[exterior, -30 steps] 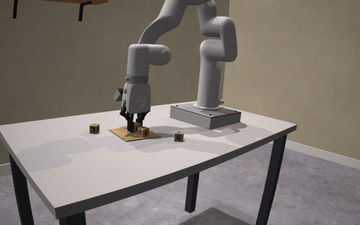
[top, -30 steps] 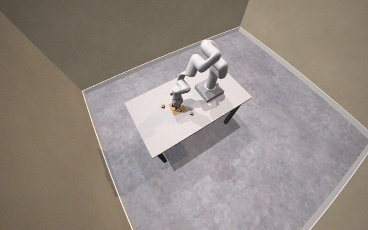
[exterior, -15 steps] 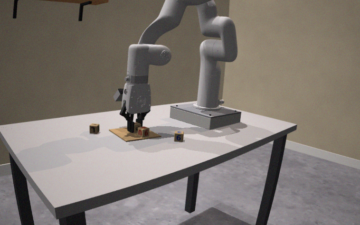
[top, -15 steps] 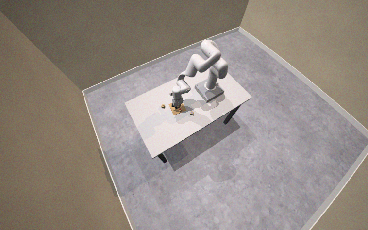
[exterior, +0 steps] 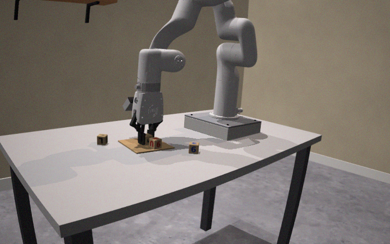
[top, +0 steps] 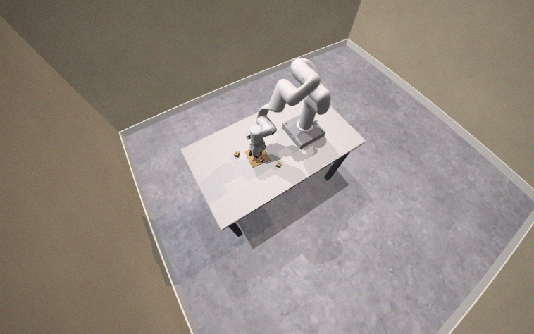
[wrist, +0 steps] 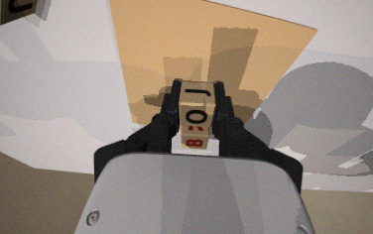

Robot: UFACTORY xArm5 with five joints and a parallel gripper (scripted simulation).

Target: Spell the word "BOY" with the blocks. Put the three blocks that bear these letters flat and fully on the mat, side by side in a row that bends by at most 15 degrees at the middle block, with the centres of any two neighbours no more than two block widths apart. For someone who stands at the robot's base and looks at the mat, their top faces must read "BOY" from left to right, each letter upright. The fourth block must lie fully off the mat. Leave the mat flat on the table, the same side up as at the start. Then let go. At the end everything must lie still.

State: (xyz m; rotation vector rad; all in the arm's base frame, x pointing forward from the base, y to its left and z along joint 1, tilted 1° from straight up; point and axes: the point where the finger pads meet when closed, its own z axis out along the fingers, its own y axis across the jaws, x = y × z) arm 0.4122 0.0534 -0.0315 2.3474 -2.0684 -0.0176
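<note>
My hand is 10 mm above the wooden block. Also, from my hand: tan mat: 20 mm below.
</note>
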